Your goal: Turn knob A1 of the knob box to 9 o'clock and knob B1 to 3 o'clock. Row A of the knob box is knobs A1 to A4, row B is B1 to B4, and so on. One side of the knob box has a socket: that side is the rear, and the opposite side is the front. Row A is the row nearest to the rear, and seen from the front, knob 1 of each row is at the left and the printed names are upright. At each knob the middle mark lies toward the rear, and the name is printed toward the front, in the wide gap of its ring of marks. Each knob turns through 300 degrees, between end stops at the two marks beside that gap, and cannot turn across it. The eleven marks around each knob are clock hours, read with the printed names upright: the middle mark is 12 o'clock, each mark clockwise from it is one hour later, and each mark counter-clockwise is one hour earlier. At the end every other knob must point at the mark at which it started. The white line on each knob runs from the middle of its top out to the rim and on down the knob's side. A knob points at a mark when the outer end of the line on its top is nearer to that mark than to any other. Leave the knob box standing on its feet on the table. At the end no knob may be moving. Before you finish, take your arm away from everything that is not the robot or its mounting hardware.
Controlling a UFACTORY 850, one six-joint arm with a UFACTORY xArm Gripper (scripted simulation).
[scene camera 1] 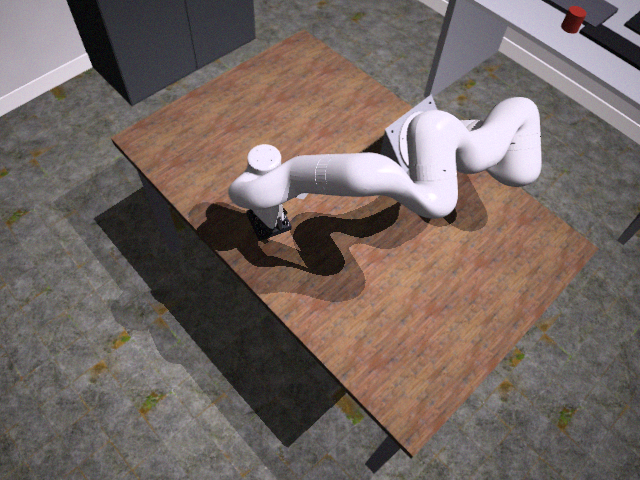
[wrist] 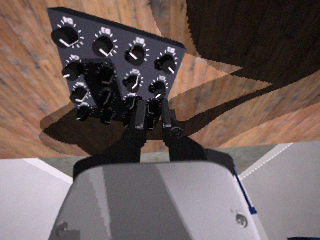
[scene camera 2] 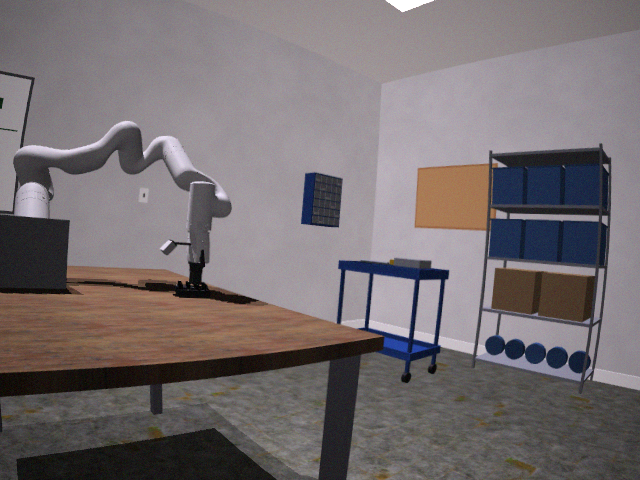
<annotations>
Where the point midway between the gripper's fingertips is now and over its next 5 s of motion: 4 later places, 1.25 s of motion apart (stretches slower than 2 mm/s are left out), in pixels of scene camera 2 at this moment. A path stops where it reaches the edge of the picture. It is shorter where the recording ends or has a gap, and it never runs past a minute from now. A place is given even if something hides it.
My gripper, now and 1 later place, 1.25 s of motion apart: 195,284; 196,264
</annotations>
